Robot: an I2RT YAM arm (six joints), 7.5 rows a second.
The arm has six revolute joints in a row. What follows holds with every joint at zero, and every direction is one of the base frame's.
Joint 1 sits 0.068 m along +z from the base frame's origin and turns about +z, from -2.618 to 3.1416 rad.
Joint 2 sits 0.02 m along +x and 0.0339 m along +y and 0.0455 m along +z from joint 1 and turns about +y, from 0 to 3.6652 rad.
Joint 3 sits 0.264 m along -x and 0.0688 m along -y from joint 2 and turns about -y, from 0 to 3.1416 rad.
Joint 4 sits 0.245 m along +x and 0.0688 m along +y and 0.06 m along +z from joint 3 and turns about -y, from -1.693 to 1.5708 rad.
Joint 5 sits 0.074 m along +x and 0.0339 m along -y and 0.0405 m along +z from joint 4 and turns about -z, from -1.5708 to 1.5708 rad.
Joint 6 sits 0.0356 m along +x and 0.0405 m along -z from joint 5 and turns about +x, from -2.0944 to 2.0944 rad.
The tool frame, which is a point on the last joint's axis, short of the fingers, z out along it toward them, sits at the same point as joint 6; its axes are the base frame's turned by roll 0, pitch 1.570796 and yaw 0 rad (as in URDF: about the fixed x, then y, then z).
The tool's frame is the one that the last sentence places.
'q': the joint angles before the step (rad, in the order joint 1, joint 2, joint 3, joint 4, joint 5, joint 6). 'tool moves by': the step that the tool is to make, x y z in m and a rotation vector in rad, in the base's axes. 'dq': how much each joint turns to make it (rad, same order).
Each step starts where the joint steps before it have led.
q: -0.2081 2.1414 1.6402 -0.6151 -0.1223 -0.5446
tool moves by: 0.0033 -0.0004 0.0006 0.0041 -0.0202 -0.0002
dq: 0.0001 0.0059 0.0078 0.0175 -0.0072 0.0039
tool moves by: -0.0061 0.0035 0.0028 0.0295 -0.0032 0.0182
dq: 0.0022 -0.0270 -0.0312 0.0011 -0.0336 -0.0008
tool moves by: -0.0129 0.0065 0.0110 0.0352 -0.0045 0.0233
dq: 0.0053 -0.0622 -0.0509 -0.0140 -0.0397 0.0000
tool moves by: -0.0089 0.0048 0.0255 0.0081 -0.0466 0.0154
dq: 0.0052 -0.0721 -0.0118 -0.0164 -0.0199 -0.0009
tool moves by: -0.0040 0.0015 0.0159 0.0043 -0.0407 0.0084
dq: 0.0005 -0.0389 0.0001 -0.0001 -0.0145 -0.0007
